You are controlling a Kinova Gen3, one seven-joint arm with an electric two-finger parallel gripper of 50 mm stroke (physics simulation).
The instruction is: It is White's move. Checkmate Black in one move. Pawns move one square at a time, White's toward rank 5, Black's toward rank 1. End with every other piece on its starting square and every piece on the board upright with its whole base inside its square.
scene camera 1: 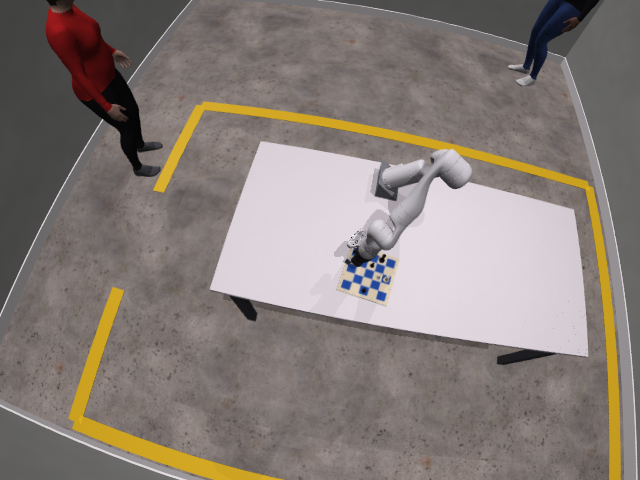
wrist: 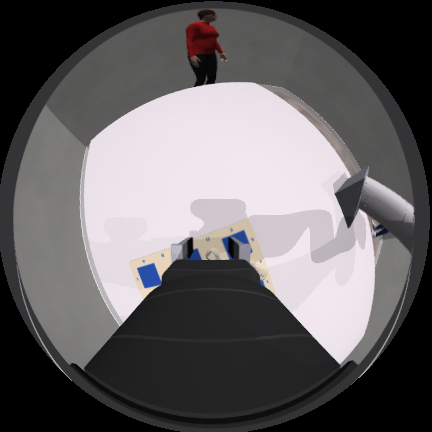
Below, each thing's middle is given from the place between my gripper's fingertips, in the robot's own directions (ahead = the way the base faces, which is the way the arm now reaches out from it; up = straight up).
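Blue-and-cream chessboard [scene camera 1: 353, 279]: 5 cm ahead of my hand, 9 cm to the left of it, 1 cm below it.
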